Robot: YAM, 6 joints.
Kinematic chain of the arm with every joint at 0, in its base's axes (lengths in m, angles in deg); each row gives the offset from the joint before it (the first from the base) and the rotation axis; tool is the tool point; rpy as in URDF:
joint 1: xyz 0 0 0.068 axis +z
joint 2: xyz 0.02 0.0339 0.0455 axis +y
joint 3: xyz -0.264 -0.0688 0 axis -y
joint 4: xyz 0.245 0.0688 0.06 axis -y
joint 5: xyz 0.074 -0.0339 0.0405 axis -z
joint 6: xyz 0.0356 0 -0.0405 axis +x
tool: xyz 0 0 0 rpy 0 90 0
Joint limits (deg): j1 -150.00..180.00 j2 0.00..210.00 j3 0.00..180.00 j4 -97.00..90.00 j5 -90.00..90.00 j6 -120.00..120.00
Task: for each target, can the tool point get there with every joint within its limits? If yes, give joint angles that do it. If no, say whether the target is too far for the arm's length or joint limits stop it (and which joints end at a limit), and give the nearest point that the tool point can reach.
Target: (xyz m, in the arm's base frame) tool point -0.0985 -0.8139 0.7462
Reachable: no: too far | nearest point -0.0614 -0.5071 0.5018 | short by 0.394 m
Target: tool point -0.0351 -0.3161 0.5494
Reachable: yes | joints -90.97 89.31 106.26 10.51 56.76 91.94
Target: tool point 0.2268 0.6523 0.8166
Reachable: no: too far | nearest point 0.1484 0.4269 0.5664 | short by 0.346 m
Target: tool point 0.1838 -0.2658 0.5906
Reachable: yes | joints 129.51 40.70 132.42 48.56 -50.12 71.74
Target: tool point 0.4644 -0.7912 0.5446
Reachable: no: too far | nearest point 0.2957 -0.5038 0.3845 | short by 0.370 m
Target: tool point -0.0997 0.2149 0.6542
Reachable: yes | joints 119.92 105.47 139.32 69.88 35.66 -20.82
